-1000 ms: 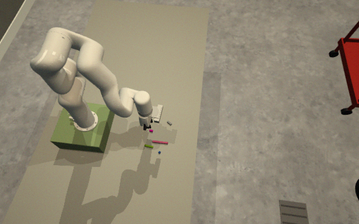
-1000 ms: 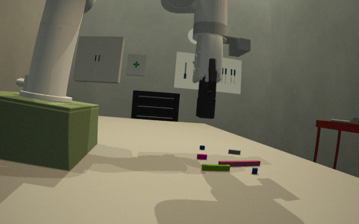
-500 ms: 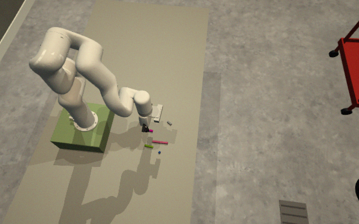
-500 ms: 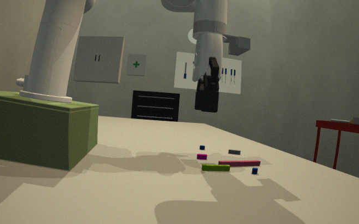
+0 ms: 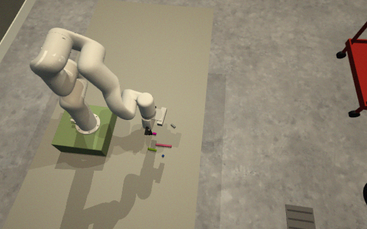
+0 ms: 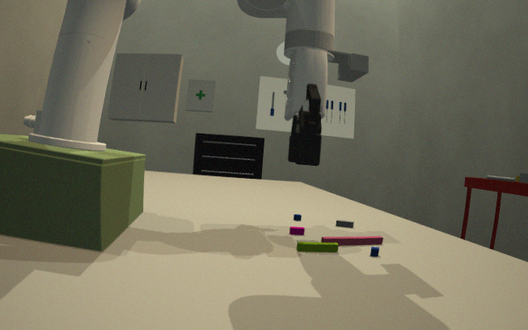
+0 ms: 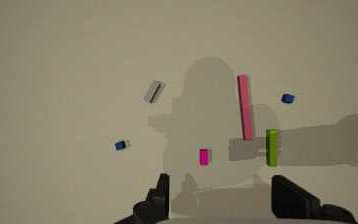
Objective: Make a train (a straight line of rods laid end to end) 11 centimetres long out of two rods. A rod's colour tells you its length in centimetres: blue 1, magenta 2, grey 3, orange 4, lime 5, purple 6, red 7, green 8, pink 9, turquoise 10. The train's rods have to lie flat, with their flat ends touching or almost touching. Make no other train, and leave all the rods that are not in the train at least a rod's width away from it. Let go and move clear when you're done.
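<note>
My gripper is now 11 cm above the pink rod, 7 cm short of it and 6 cm to the left of it. The rest, counted from my hand: grey rod (11 cm below, 9 cm ahead, 8 cm to the left); then magenta rod (11 cm below); then lime rod (11 cm below, 9 cm to the right, 2 cm ahead).
</note>
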